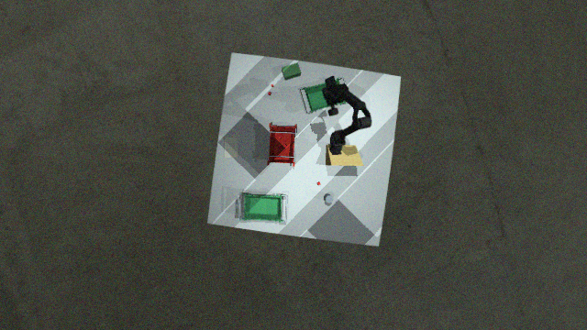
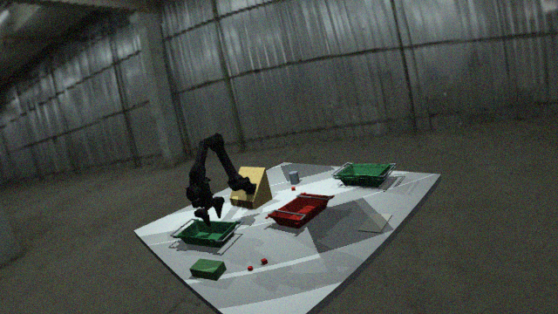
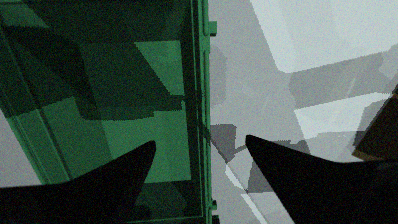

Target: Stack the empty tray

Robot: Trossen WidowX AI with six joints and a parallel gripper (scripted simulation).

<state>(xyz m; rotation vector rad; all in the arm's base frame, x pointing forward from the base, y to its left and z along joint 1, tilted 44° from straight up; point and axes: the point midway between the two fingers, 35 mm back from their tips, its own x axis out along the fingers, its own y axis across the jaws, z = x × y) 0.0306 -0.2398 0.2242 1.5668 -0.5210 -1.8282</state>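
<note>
My gripper tip is 8 cm to the left of the green tray, 2 cm short of it and 1 cm above it. The rest, counted from my gripper tip: pale flat card (71 cm ahead, 26 cm to the left, 5 cm below); dark green box (28 cm to the right, 25 cm ahead, 4 cm below); grey cylinder (66 cm to the left, 2 cm below, 2 cm ahead).
</note>
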